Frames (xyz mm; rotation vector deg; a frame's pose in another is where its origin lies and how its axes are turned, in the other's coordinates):
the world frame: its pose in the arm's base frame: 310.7 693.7 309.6 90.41 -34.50 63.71
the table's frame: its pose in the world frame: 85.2 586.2 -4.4 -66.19 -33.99 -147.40
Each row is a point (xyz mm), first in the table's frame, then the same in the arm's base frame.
Working: the table's frame: its pose in the arm's base frame: -139.2 530.5 658.7 24.71 33.16 -82.55

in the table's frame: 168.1 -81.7 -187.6
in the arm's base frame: -235.2 502.4 413.6
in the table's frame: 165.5 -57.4 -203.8
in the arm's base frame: -213.0 516.5 400.7
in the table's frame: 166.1 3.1 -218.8
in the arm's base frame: -154.5 530.7 384.4
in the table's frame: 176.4 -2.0 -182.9
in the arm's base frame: -155.3 500.4 406.9
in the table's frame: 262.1 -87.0 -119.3
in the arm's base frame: -229.8 386.2 410.8
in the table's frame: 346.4 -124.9 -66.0
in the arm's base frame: -258.8 283.7 404.3
